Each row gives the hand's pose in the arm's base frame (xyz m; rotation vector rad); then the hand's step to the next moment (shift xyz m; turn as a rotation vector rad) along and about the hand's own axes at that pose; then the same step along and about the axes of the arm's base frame.
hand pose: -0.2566 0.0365 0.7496 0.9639 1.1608 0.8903
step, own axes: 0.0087 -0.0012 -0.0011 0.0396 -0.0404 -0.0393
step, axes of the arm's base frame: 0.0005 0.0078 -0.0041 -0.0288 0.0288 -0.0556
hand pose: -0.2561 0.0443 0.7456 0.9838 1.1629 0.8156
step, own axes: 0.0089 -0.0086 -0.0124 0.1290 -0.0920 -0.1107
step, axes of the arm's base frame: -0.0100 0.0074 -0.0124 -0.0777 0.1051 -0.1424
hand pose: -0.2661 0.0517 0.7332 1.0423 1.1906 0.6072
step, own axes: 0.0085 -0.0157 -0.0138 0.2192 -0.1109 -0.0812
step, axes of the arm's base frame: -0.0125 0.0049 -0.0181 -0.0251 0.1632 -0.1992
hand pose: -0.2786 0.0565 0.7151 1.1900 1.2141 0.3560
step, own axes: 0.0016 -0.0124 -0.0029 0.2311 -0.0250 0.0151
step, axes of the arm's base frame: -0.0063 -0.0023 -0.0110 0.0922 0.1579 -0.1443
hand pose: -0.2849 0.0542 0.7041 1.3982 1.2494 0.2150
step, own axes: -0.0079 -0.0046 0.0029 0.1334 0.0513 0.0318
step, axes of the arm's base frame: -0.0035 -0.0089 -0.0005 0.1054 0.0945 -0.0373
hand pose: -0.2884 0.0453 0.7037 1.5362 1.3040 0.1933
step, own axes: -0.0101 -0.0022 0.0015 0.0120 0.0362 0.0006
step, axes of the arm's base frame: -0.0043 -0.0092 0.0025 0.0274 0.0149 0.0219
